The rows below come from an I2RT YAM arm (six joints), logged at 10 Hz.
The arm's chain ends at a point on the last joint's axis. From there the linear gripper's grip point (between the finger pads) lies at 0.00 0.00 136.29 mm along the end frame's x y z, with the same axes.
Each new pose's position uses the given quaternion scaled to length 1; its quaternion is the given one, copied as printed.
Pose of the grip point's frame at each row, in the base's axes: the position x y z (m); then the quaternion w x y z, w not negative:
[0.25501 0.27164 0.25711 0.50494 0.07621 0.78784 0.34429]
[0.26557 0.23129 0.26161 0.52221 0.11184 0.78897 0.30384]
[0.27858 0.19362 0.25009 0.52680 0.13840 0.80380 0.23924]
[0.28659 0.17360 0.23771 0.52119 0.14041 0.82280 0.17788]
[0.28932 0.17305 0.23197 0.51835 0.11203 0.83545 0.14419]
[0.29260 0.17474 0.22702 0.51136 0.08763 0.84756 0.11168]
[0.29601 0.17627 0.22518 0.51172 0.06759 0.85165 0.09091]
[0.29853 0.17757 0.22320 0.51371 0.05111 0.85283 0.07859]
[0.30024 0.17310 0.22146 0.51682 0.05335 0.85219 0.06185]
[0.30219 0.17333 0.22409 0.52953 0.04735 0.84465 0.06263]
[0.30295 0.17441 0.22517 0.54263 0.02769 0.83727 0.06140]
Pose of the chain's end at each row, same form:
[0.13942 0.20819 0.29159 0.50494 0.07621 0.78784 0.34429]
[0.14400 0.18187 0.29840 0.52221 0.11184 0.78897 0.30384]
[0.15413 0.16108 0.29513 0.52680 0.13840 0.80380 0.23924]
[0.16289 0.15365 0.29133 0.52119 0.14041 0.82280 0.17788]
[0.16688 0.15604 0.28935 0.51835 0.11203 0.83545 0.14419]
[0.17179 0.16115 0.28863 0.51136 0.08763 0.84756 0.11168]
[0.17554 0.16459 0.28784 0.51172 0.06759 0.85165 0.09091]
[0.17802 0.16646 0.28587 0.51371 0.05111 0.85283 0.07859]
[0.17929 0.16625 0.28390 0.51682 0.05335 0.85219 0.06185]
[0.17947 0.16574 0.28288 0.52953 0.04735 0.84465 0.06263]
[0.17865 0.16449 0.28017 0.54263 0.02769 0.83727 0.06140]

